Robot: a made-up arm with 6 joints.
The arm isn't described. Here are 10 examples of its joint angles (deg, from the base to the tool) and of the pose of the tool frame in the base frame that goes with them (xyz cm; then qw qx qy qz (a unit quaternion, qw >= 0)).
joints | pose
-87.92 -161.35 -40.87 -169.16 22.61 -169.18 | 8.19 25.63 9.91 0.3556 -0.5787 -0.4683 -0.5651
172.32 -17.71 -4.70 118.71 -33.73 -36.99 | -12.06 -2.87 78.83 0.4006 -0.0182 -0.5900 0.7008
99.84 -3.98 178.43 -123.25 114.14 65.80 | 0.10 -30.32 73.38 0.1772 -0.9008 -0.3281 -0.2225
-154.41 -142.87 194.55 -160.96 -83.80 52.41 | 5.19 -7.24 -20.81 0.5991 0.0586 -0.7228 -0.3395
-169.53 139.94 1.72 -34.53 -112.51 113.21 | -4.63 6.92 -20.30 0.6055 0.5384 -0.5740 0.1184
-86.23 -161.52 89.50 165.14 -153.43 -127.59 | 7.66 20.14 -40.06 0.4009 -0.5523 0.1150 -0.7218
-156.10 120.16 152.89 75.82 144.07 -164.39 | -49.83 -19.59 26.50 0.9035 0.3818 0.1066 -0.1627
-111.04 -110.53 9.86 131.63 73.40 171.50 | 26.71 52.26 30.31 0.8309 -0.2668 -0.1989 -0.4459
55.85 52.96 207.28 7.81 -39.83 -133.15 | 12.39 1.89 60.78 0.1652 -0.6258 0.1160 -0.7534
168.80 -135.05 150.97 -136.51 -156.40 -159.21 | 26.25 -12.06 -31.47 0.1484 -0.6621 0.0358 -0.7337
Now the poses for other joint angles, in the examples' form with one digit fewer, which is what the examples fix.
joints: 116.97 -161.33 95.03 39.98 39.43 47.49
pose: 12.6 -9.1 -41.3 0.066 0.498 0.187 -0.844
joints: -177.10 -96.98 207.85 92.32 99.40 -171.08
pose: 18.3 0.6 3.7 0.320 0.697 -0.610 -0.200
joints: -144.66 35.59 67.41 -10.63 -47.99 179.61
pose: -44.2 -20.2 71.7 0.156 -0.355 0.921 -0.028
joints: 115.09 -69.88 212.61 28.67 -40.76 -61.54
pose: 19.6 -22.7 14.5 0.596 -0.609 0.449 0.269
